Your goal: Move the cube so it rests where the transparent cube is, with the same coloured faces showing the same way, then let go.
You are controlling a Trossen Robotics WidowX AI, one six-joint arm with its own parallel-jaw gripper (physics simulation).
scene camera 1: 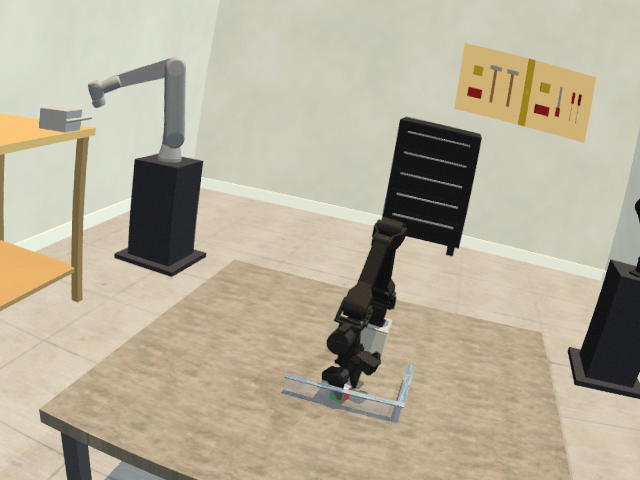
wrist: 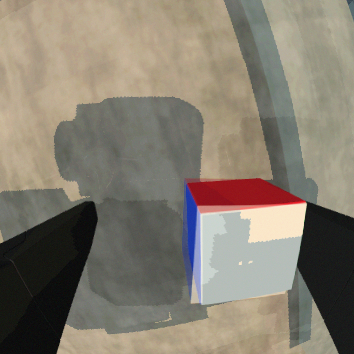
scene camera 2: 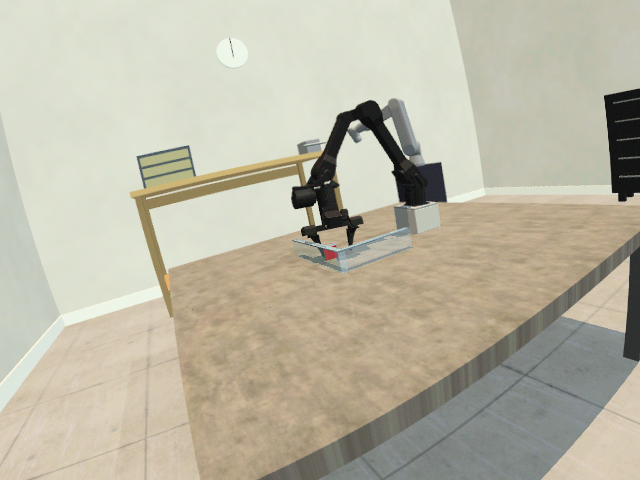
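Seen in the pictures: gripper, fingertip midpoint: (wrist: 185,206); arm's base, origin of the base link: (scene camera 1: 374,321) (scene camera 2: 416,204).
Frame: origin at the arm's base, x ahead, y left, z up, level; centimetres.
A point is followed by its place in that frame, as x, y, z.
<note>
The cube (scene camera 1: 339,395) (scene camera 2: 330,252) @(41.4, 13.7, -3.7) (wrist: 251,252) sits on the table inside the corner of the clear walls. In the wrist view its top is white, its red face points to the top of the view and its blue face to the left; scene camera 1 shows a green face. The transparent cube (wrist: 188,267) @(33.7, -0.2, -5.9) overlaps it almost fully, with a thin strip showing along the cube's left side. My gripper (scene camera 1: 347,387) @(34.2, 1.6, -7.9) (scene camera 2: 334,246) @(34.2, 1.6, -7.9) (wrist: 185,206) @(34.2, 1.6, -7.9) is open, its fingers wide around the cube. The right finger in the wrist view is against or very near the cube; the left finger stands well apart.
A clear L-shaped wall (scene camera 1: 361,396) @(41.5, 6.6, -3.0) (scene camera 2: 374,246) @(30.0, 17.4, -4.8) stands on the table (scene camera 1: 206,361) @(38.8, -38.4, -9.0) (scene camera 2: 361,320) @(51.3, 45.2, -9.0), its long side close beside the cube and its short side toward the right in scene camera 1. The arm's white base block (scene camera 1: 375,338) @(5.8, 2.3, -3.0) (scene camera 2: 424,218) @(1.7, 5.3, -4.5) stands behind.
</note>
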